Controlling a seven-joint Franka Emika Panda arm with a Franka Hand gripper.
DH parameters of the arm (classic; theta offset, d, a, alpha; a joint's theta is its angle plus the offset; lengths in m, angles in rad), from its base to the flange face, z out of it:
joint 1: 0 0.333 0 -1.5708
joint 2: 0 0 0 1.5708
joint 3: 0 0.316 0.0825 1.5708
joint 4: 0 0 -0.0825 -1.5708
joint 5: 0 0.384 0 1.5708
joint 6: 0 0 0.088 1.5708
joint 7: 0 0.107 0 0
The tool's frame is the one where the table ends.
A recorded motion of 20 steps. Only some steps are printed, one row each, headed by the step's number.
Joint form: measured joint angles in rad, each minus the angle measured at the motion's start. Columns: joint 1, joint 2, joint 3, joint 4, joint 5, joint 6, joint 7.
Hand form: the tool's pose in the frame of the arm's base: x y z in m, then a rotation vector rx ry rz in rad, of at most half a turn. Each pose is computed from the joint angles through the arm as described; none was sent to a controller.
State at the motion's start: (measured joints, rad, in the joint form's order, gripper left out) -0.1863 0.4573 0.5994 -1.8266 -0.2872 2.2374 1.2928
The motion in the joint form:
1: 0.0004 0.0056 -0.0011 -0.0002 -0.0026 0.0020 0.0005
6: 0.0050 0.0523 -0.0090 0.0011 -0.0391 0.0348 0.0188
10: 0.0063 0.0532 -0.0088 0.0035 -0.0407 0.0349 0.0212
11: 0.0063 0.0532 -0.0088 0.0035 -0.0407 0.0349 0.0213
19: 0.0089 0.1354 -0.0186 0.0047 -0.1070 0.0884 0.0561
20: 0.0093 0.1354 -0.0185 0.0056 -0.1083 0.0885 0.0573
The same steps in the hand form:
1: 0.6042 0.2224 0.3221 -2.8732 1.1456 -0.0179
6: 0.6075 0.2219 0.2985 -2.8759 1.1464 -0.0154
10: 0.6080 0.2228 0.2990 -2.8748 1.1469 -0.0182
11: 0.6080 0.2228 0.2990 -2.8747 1.1471 -0.0182
19: 0.6106 0.2215 0.2567 -2.8803 1.1491 -0.0074
20: 0.6108 0.2218 0.2571 -2.8801 1.1492 -0.0096

